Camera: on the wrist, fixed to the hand. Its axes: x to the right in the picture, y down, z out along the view.
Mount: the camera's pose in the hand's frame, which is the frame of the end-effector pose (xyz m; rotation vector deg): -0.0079 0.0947 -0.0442 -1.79 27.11 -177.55
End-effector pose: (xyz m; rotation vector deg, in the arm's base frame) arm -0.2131 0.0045 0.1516 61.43 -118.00 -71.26
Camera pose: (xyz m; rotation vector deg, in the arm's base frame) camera -0.2107 0.0149 0.2559 -122.11 -64.26 29.60
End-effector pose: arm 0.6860 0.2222 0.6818 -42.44 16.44 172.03
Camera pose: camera 0.7058 0.1210 0.6632 -27.86 -28.35 -5.79
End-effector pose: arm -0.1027 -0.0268 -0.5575 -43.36 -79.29 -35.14
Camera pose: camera -0.0028 -0.0020 -0.5771 -103.54 37.34 115.60
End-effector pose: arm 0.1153 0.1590 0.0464 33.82 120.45 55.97
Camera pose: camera 0.0953 0.1911 0.1441 -135.11 43.74 -49.42
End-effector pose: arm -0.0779 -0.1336 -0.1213 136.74 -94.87 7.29
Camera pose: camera -0.1663 -0.1473 -0.0667 91.88 136.17 0.35
